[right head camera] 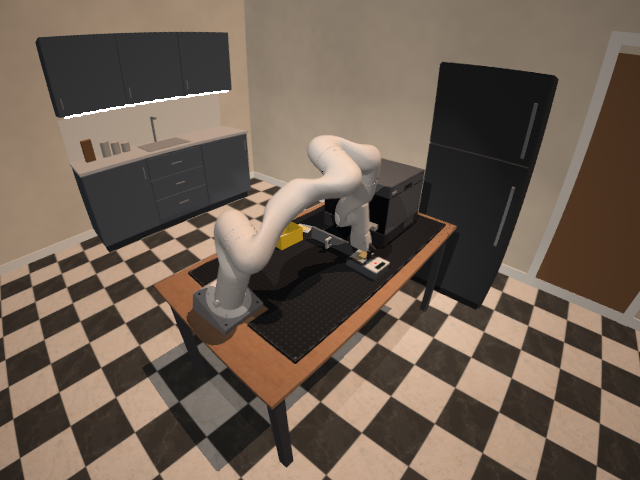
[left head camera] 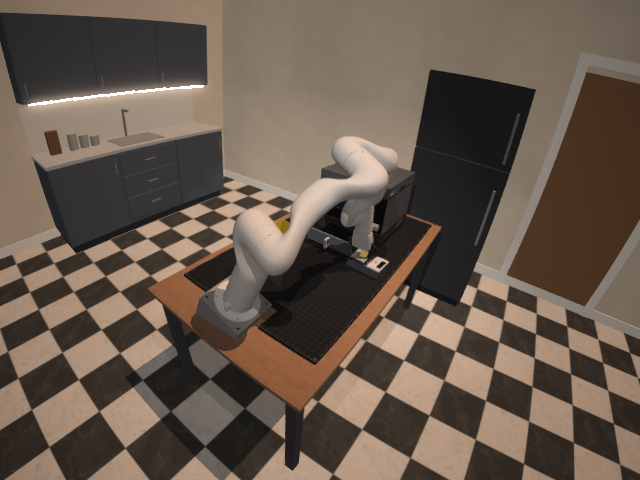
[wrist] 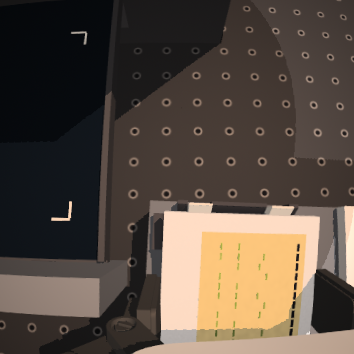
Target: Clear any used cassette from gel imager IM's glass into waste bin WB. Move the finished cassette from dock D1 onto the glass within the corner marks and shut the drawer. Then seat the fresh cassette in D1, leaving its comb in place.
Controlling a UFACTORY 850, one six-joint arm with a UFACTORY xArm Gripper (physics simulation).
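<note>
My gripper is shut on the finished cassette, a pale tray with a yellow gel and green and black band marks. The cassette is over dock D1 and seems slightly raised from it; the gripper body hides its near end. The drawer of gel imager IM is open. Its dark glass shows two pale corner marks, with no cassette on the visible part. The yellow waste bin WB is left of the drawer.
A pale and yellow flat piece shows beside the bin, too small to identify. The dock's white panel has a red mark and a dark display. A handle sticks out from the drawer front.
</note>
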